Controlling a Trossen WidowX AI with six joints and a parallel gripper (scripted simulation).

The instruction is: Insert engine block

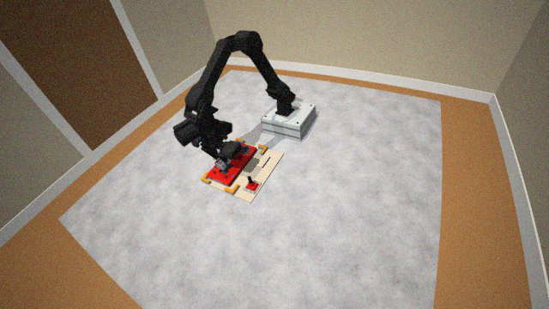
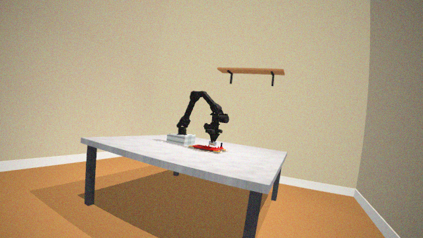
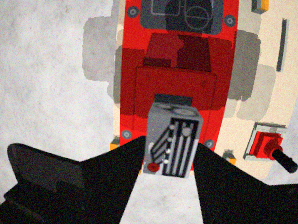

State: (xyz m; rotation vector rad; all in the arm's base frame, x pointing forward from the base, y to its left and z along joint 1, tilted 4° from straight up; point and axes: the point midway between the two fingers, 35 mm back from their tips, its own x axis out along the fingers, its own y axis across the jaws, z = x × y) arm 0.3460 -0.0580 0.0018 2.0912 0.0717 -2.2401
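Right now my gripper tip is 1 cm above the grey engine block. From my gripper tip the other things lie so: tan base plate 6 cm below, 4 cm behind, 3 cm to the left.
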